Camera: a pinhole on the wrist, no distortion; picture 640 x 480 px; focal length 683.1 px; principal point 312.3 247.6 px. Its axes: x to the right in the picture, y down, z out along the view. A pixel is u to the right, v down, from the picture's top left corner.
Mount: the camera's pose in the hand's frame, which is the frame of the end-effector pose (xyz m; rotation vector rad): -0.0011 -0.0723 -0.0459 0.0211 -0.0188 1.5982
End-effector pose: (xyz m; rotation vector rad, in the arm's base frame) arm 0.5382 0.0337 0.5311 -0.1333 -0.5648 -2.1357
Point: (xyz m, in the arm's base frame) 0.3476 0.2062 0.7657
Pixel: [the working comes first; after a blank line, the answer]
In the camera's frame: -0.0765 -0.0522 0.3543

165 147
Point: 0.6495 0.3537 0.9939
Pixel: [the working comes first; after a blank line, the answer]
In the camera's frame: 0.1819 0.1629 0.5823

526 439
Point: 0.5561 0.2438 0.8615
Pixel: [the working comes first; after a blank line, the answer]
In the camera's frame: 0.1095 0.0663 0.4281

487 353
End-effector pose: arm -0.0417 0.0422 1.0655 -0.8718 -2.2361 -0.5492
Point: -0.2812 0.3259 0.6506
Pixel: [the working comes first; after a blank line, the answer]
In the camera's frame: 0.0563 0.0382 0.5990

376 291
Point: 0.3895 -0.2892 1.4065
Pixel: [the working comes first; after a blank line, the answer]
In the camera's frame: 0.1873 0.1326 -0.5729

behind the camera
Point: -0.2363 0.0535 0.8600
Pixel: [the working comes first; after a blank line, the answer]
In the camera's frame: -0.0788 0.0349 0.2799

120 333
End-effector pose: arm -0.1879 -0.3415 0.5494 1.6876 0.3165 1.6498
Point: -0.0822 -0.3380 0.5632
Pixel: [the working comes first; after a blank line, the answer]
In the camera's frame: 0.0484 -0.0298 0.1442

541 106
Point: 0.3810 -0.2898 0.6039
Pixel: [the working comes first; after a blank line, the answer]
In the camera's frame: -0.0974 -0.1523 0.5712

196 65
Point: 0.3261 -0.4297 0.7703
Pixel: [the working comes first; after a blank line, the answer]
In the camera's frame: 0.1241 -0.1867 0.5774

459 27
